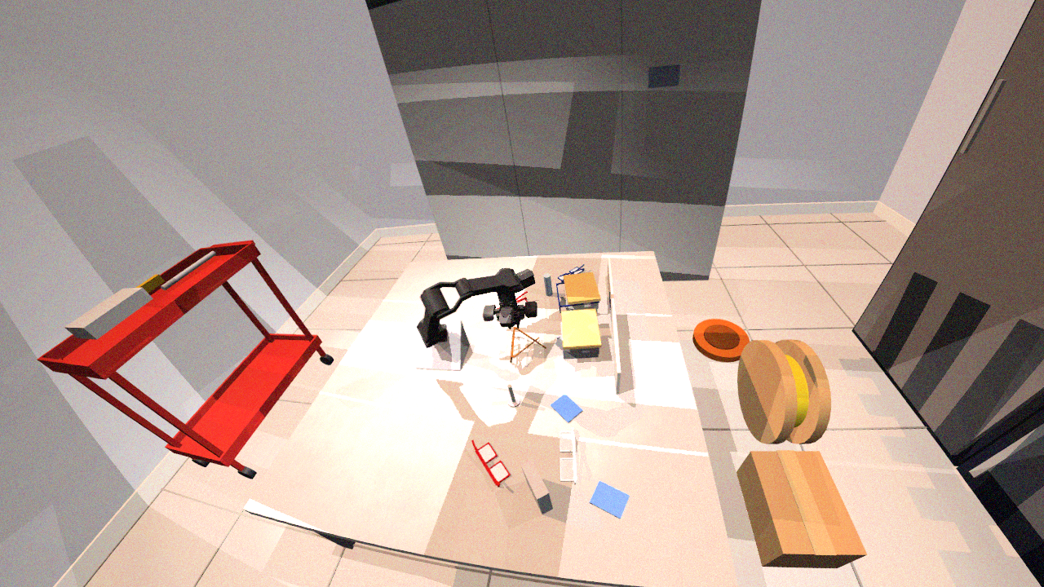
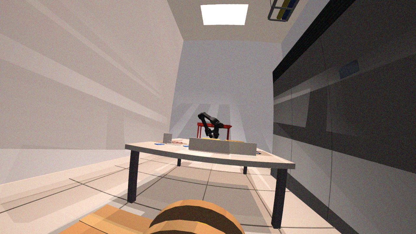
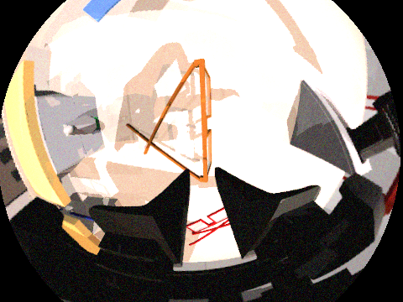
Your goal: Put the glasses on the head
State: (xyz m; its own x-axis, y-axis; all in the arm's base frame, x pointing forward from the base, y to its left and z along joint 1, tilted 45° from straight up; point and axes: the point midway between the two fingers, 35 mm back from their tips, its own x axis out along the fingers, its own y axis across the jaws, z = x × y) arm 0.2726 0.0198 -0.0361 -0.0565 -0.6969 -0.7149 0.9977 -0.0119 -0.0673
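Right now the small post is 20 mm ahead of my gripper tip, 260 mm to the right of it and 40 mm below it. The rest, counted from my gripper tip: thin upright board 360 mm ahead, 50 mm to the left, 10 mm below; then grey display head 210 mm ahead, 50 mm to the right, 10 mm below; then grey block 110 mm ahead, 540 mm to the right, 10 mm below.
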